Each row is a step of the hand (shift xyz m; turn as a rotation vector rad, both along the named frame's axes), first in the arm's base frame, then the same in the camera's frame.
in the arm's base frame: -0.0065 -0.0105 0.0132 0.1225 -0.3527 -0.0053
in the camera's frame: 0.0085 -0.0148 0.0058 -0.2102 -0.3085 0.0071
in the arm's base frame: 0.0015 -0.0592 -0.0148 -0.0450 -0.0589 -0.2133
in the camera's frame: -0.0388 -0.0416 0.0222 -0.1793 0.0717 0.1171
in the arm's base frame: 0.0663 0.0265 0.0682 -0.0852 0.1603 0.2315
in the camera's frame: 0.0400 -0.0241 -0.0870 0.2910 0.0220 -0.0376
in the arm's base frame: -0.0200 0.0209 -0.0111 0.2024 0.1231 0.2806
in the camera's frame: 0.0084 0.0263 0.0142 0.1991 -0.0773 -0.2988
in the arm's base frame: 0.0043 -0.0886 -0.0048 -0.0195 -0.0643 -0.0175
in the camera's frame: -0.0450 -0.0718 0.0267 -0.0349 -0.0413 0.0436
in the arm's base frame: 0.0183 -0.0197 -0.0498 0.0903 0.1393 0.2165
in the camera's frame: -0.0560 0.0076 0.0032 0.1996 -0.0131 -0.1855
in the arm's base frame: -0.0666 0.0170 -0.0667 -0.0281 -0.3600 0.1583
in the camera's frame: -0.0193 0.0596 0.0725 -0.0222 -0.3801 0.1022
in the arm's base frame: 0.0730 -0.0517 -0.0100 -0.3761 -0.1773 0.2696
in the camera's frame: -0.0602 -0.0483 -0.0463 0.2871 -0.2368 0.3272
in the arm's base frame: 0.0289 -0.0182 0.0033 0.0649 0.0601 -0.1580
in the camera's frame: -0.0170 -0.0211 -0.0210 -0.1258 0.1251 -0.0365
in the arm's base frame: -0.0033 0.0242 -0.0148 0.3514 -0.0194 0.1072
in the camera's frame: 0.0002 0.0285 -0.0011 -0.0628 -0.1248 -0.3403
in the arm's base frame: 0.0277 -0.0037 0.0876 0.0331 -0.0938 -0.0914
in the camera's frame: 0.0575 -0.0540 -0.0472 -0.1282 -0.0340 0.0254
